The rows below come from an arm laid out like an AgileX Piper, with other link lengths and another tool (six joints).
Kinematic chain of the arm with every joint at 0, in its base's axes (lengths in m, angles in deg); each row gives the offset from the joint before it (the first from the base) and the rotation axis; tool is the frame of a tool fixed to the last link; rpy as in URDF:
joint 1: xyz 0 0 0.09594 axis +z
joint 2: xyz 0 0 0 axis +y
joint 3: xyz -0.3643 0 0.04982 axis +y
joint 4: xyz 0.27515 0 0.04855 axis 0.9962 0 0.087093
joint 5: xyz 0 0 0 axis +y
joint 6: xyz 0.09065 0 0.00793 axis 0.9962 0 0.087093
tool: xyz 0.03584 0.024 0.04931 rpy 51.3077 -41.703 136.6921
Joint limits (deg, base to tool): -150..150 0..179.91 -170..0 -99.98..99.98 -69.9..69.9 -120..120
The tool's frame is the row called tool.
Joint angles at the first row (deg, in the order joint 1, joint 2, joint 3, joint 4, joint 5, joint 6):
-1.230, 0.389, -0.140, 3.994, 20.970, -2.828
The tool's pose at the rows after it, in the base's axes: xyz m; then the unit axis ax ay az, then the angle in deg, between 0 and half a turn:
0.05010 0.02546 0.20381 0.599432 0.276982 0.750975 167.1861
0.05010 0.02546 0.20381 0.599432 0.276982 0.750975 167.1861
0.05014 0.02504 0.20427 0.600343 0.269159 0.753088 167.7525
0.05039 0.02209 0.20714 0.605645 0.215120 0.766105 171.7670
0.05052 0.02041 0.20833 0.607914 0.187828 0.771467 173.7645
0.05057 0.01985 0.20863 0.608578 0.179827 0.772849 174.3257
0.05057 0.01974 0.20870 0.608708 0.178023 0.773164 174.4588
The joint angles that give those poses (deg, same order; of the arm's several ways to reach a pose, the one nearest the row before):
-1.230, 0.391, -0.140, 3.993, 20.967, -2.827
-1.230, 0.391, -0.140, 3.993, 20.967, -2.827
-1.229, 0.390, -0.140, 4.547, 20.969, -2.275
-1.228, 0.389, -0.139, 8.587, 20.969, 1.345
-1.233, 0.389, -0.141, 10.511, 20.971, 3.249
-1.230, 0.392, -0.140, 10.993, 20.967, 3.874
-1.232, 0.388, -0.141, 11.124, 20.973, 3.996

